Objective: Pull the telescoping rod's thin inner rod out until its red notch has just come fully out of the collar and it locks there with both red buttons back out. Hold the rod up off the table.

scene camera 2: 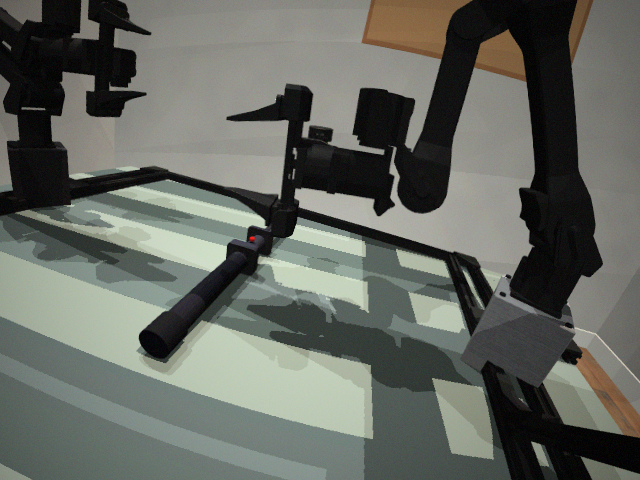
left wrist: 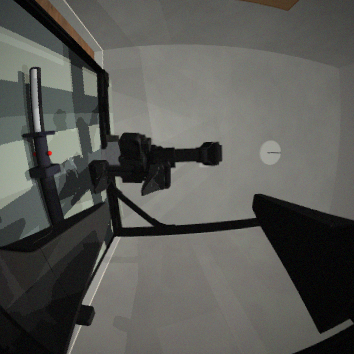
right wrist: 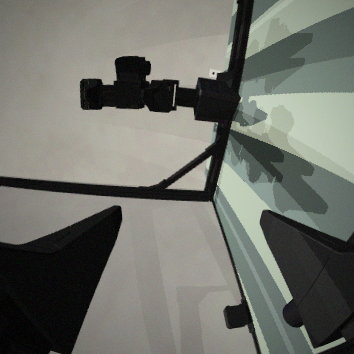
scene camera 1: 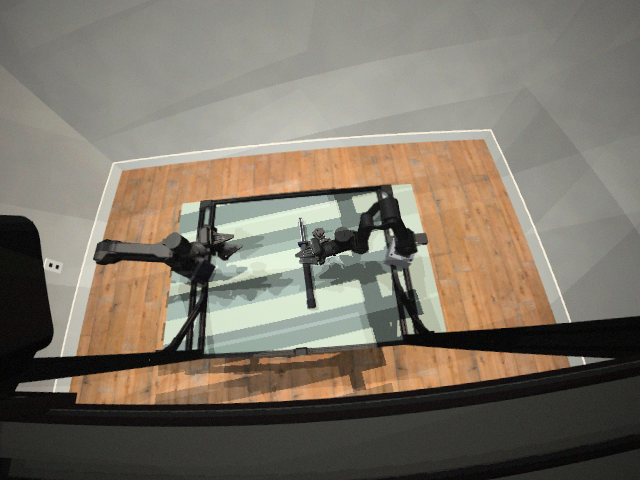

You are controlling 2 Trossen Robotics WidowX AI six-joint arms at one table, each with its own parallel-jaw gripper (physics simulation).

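The telescoping rod lies on the table, its dark handle end nearer the front. Its bright thin inner rod sticks out at the back. Red buttons show on both sides of the dark collar; I cannot make out a red notch. My left gripper is open and empty, raised left of the rod. My right gripper is open and empty above the rod; its lower finger hides the inner rod in scene camera 2.
A black frame runs around the pale green striped table. A silver-grey block sits at the right arm's base. Shadows of the arms fall across the table top.
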